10 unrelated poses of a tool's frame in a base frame.
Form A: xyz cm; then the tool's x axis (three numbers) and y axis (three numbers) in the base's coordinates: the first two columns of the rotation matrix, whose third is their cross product.
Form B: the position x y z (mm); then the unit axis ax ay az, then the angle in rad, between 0 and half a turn. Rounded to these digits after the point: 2 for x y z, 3 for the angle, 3 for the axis.
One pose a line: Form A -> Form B
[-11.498, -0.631, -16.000, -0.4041, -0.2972, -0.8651, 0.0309, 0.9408, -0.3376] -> [-114.98, -6.31, -160.00, -0.096, 0.979, -0.180, 2.001]
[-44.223, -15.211, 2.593, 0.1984, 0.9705, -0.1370, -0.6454, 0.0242, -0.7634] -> [-442.23, -152.11, 25.93, -0.503, -0.301, 0.810, 1.644]
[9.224, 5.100, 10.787, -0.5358, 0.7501, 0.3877, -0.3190, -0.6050, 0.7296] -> [92.24, 51.00, 107.87, 0.376, 0.320, 0.869, 2.479]
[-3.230, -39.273, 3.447, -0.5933, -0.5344, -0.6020, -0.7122, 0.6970, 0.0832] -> [-32.30, -392.73, 34.47, -0.369, 0.914, 0.166, 2.578]
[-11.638, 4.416, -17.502, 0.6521, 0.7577, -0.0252, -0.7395, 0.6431, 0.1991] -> [-116.38, 44.16, -175.02, 0.201, 0.125, 0.972, 0.880]
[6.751, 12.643, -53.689, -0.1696, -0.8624, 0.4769, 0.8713, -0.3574, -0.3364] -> [67.51, 126.43, -536.89, -0.372, -0.009, -0.928, 1.936]
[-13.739, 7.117, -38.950, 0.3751, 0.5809, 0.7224, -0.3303, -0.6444, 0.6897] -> [-137.39, 71.17, -389.50, 0.790, 0.096, 0.606, 2.291]
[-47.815, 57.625, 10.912, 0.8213, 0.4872, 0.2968, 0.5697, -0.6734, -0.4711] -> [-478.15, 576.25, 109.12, -0.950, -0.302, -0.076, 2.571]
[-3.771, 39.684, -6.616, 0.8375, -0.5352, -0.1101, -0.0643, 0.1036, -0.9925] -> [-37.71, 396.84, -66.16, -0.915, 0.326, -0.235, 1.574]
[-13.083, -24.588, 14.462, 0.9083, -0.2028, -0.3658, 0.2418, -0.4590, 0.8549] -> [-130.83, -245.88, 144.62, 0.968, 0.014, -0.250, 2.048]
